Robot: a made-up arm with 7 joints.
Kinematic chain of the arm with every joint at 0, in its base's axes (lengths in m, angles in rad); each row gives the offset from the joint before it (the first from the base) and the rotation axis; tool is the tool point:
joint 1: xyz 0 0 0.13 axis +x
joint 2: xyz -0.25 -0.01 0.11 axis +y
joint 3: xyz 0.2 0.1 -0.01 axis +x
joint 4: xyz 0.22 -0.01 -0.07 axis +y
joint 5: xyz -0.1 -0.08 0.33 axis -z
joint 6: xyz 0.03 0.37 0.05 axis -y
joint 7: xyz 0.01 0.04 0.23 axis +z
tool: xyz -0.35 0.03 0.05
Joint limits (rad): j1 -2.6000..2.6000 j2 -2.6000..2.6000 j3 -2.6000..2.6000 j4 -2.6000..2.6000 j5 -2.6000..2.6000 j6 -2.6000..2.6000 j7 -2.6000..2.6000
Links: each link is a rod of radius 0.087 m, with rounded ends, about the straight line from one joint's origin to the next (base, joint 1, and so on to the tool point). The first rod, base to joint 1, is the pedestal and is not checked.
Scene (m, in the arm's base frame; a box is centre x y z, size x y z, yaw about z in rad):
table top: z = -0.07
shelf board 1: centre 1 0.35 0.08 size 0.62 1.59 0.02 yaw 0.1
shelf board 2: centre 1 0.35 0.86 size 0.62 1.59 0.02 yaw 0.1
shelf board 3: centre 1 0.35 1.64 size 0.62 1.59 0.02 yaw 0.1
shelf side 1: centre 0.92 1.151 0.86 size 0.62 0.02 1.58 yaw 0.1
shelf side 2: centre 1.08 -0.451 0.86 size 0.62 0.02 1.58 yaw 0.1
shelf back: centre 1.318 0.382 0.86 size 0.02 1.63 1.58 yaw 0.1
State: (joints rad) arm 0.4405 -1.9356 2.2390 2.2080 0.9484 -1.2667 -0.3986
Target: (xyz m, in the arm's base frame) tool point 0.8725 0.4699 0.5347
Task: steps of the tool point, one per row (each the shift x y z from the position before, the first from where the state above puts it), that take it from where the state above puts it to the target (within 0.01 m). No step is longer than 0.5 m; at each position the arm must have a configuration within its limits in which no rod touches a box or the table.
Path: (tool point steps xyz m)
1: 0.3976 0.1956 0.1640
2: 0.4606 0.1582 -0.0434
3: 0.4250 0.0646 -0.2503
4: 0.3898 -0.1494 -0.1143
5: 0.2834 -0.2363 -0.1957

